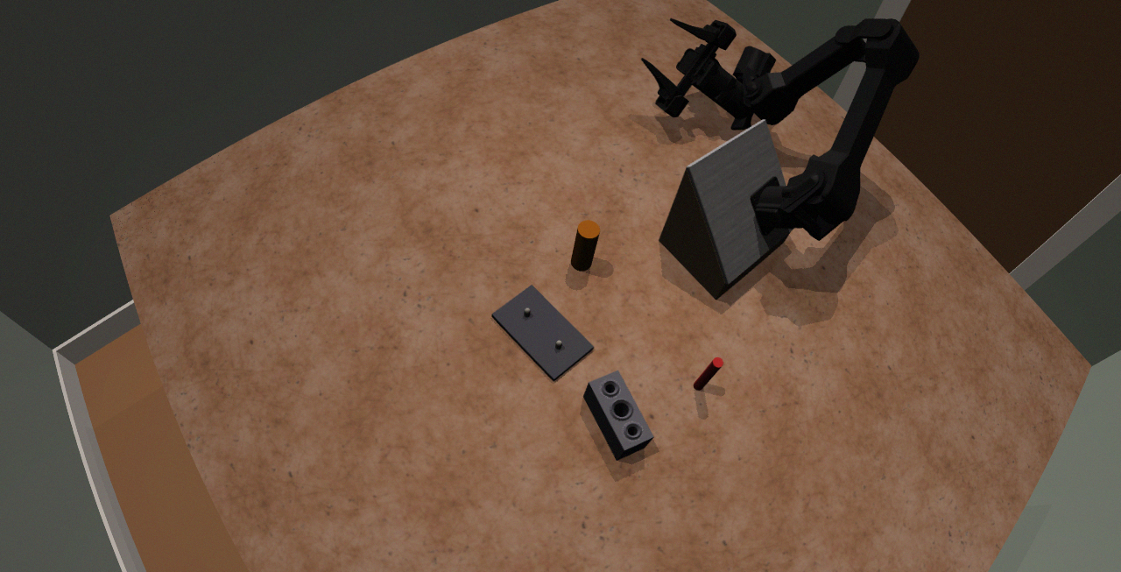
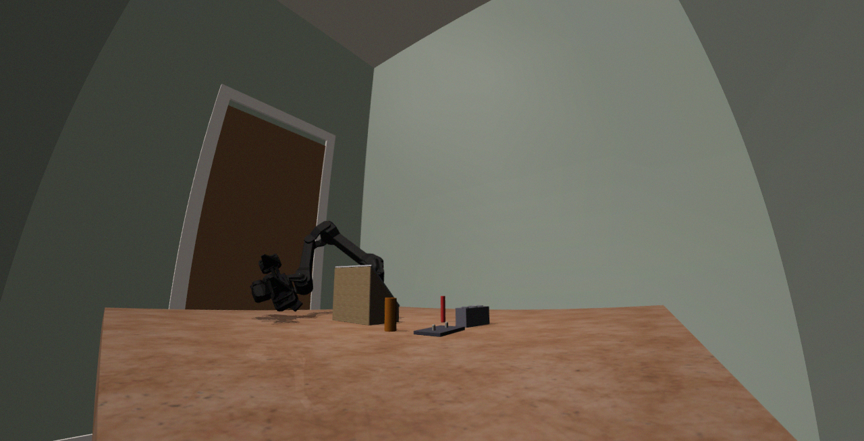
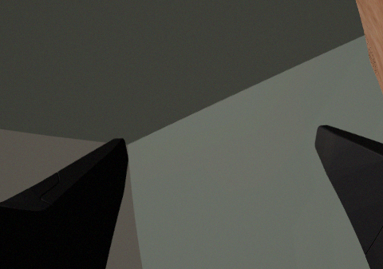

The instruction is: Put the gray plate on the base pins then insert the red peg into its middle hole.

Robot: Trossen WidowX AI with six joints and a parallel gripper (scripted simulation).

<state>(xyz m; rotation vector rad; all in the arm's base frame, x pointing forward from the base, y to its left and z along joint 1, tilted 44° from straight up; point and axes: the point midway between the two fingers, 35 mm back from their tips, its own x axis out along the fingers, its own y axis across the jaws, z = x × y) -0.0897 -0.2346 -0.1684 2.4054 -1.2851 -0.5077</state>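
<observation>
The gray plate lies 430 mm ahead of my gripper tip, 380 mm to the left of it and 110 mm below it. From my gripper tip the other things lie so: dark base (420 mm ahead, 230 mm to the left, 140 mm below); then orange cylinder (300 mm ahead, 180 mm to the left, 110 mm below); then red peg (310 mm ahead, 420 mm to the left, 110 mm below).
</observation>
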